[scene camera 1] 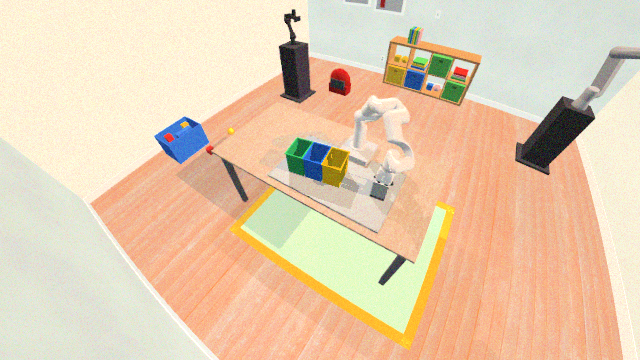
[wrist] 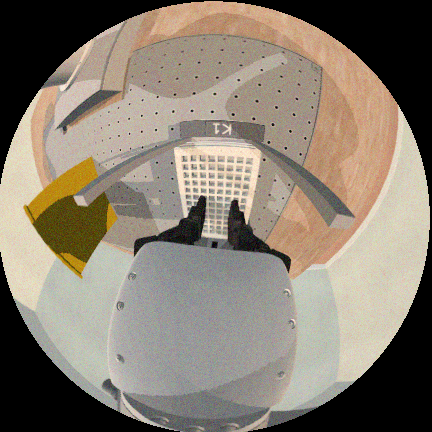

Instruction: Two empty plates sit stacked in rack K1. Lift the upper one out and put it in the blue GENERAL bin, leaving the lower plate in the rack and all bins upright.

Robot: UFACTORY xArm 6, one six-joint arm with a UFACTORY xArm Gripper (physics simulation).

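Where they show: gripper, between the fingertips: [wrist: 217, 208]; arm's base, origin of its link: [scene camera 1: 358, 145].
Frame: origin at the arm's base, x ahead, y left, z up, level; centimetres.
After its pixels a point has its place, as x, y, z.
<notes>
The upper plate [wrist: 220, 172] {24.6, 32.1, 0.4}, white with a grid of square wells, lies level in rack K1 [scene camera 1: 378, 190] {34.5, 33.0, 5.3} [wrist: 194, 129] {20.5, 28.3, -1.5}. Two tall grey posts of the rack rise on its left and right in the wrist view. The lower plate is hidden beneath the upper one. My gripper [scene camera 1: 384, 182] {28.6, 32.6, 1.5} [wrist: 217, 208] {28.6, 32.6, 1.5} points down over the plate. Its black fingers are partly closed, with a gap between them; both tips lie inside the plate's outline, and no plate edge shows between them. The blue bin [scene camera 1: 316, 167] {44.2, -7.4, 10.0} stands upright between the green bin [scene camera 1: 297, 162] {47.1, -21.1, 9.2} and the yellow bin [scene camera 1: 334, 173] {41.6, 4.8, 9.7} [wrist: 75, 175] {26.2, 5.2, 2.1}.
The bins and rack stand on a grey perforated board [scene camera 1: 369, 219] {50.9, 36.8, -3.2} [wrist: 200, 60] {10.2, 26.9, -3.2} on the wooden table [scene camera 1: 405, 232] {45.8, 58.9, -4.5}. The yellow bin is the bin nearest the rack. The arm's base [scene camera 1: 361, 152] {5.3, 5.8, 0.2} stands behind the board. A red ball [scene camera 1: 209, 149] and a yellow ball [scene camera 1: 231, 131] are near the table's left end.
</notes>
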